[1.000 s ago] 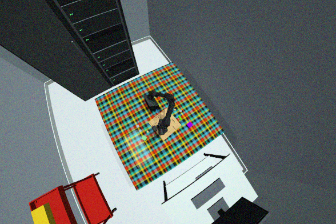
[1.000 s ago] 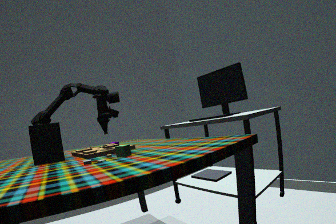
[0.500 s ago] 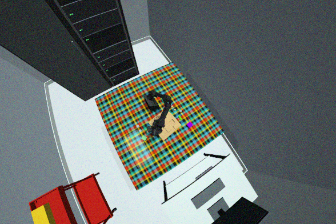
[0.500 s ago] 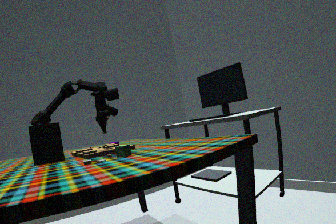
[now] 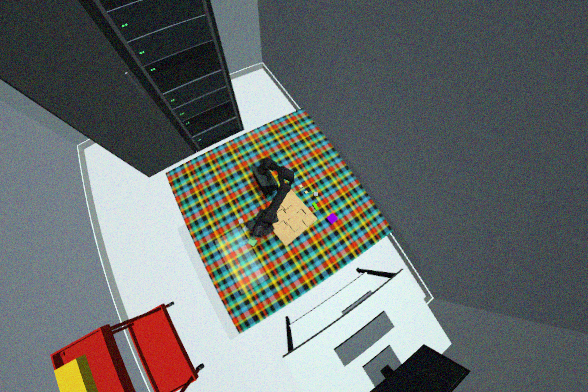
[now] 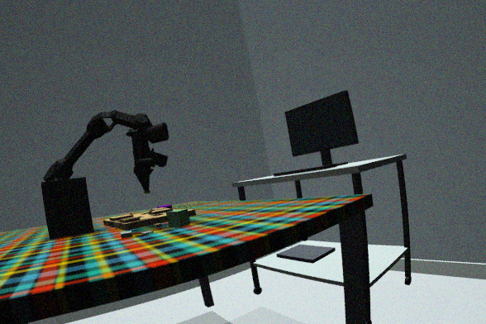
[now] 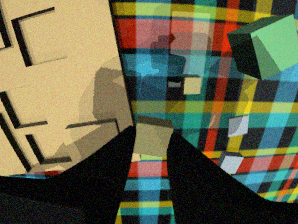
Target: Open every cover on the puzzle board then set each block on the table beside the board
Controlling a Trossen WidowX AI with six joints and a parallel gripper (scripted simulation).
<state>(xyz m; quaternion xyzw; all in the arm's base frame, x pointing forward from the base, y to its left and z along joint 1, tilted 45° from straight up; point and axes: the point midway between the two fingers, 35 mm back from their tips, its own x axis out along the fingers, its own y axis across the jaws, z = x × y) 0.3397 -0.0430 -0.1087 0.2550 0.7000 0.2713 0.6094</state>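
The grey piece lies 10 cm behind my gripper tip, 15 cm to the right of it and 11 cm below it. From my gripper tip the other things lie so: bright green block (39 cm to the left, 11 cm below); then purple block (13 cm ahead, 46 cm to the left, 10 cm below); then pale green block (7 cm ahead, 11 cm to the right, 9 cm below).
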